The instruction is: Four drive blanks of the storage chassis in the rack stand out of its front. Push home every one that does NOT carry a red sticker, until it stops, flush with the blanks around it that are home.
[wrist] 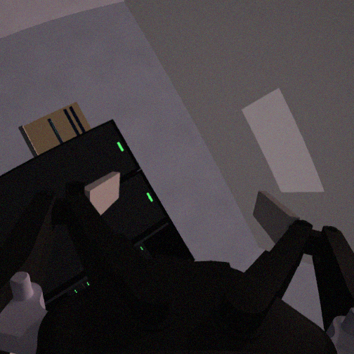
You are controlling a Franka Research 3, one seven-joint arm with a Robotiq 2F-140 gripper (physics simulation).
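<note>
My gripper [187,193] is open wide with nothing between its fingers. Its left fingertip pad hangs in front of or over the dark rack equipment [95,152], which fills the left of the view. The right fingertip is out past the rack's edge, over the grey surface. Two green light bars show near the rack's right edge, and several tiny green lights show lower down. The drive blanks and any red sticker cannot be made out; the scene is dark, and the fingers and gripper body hide much of the rack's lower part.
A brown box [42,134] with dark stripes shows beyond the rack's upper edge at the left. A bluish-grey surface [150,110] lies beyond the rack, and a darker grey one [215,65] is to its right. A pale four-sided patch [282,145] shows at the right.
</note>
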